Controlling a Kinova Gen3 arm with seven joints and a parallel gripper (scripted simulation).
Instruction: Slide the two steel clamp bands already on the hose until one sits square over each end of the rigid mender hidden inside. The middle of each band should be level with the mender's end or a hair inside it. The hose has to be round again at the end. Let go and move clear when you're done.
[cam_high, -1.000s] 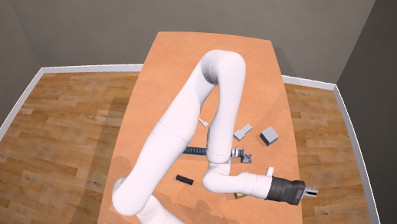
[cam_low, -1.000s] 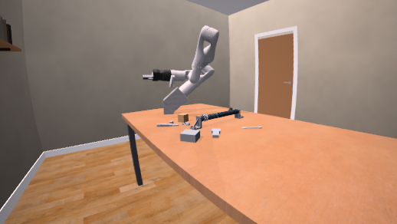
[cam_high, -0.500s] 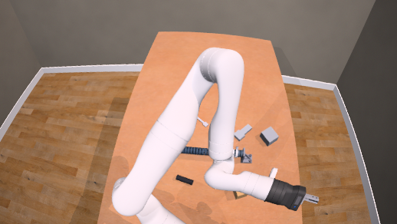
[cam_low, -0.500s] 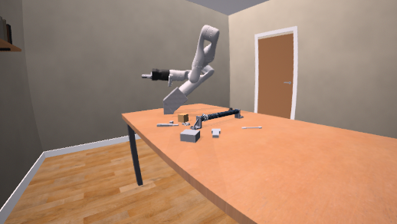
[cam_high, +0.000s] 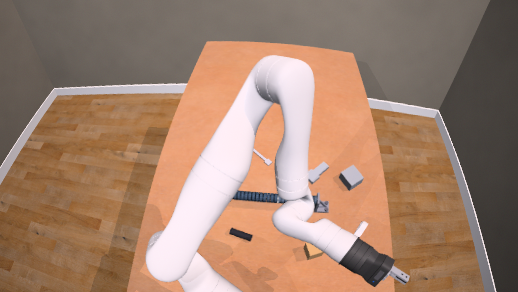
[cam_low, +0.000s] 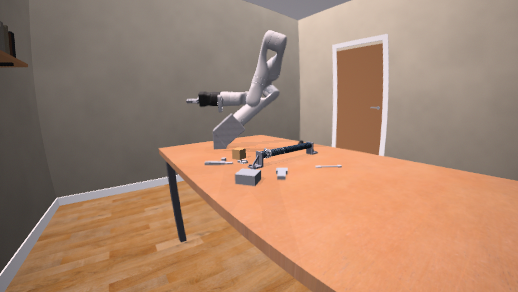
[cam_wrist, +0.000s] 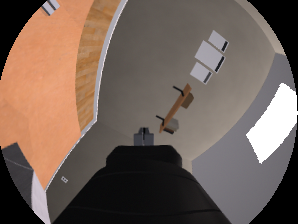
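The tan cube is 160 mm ahead of my hand, 200 mm to the left of it and 270 mm below it. From my hand the other things lie so: black bar 170 mm ahead, 450 mm to the left, 290 mm below; then grey block 480 mm ahead, 100 mm to the left, 280 mm below; then small grey cube 170 mm ahead, 120 mm to the left, 290 mm below.
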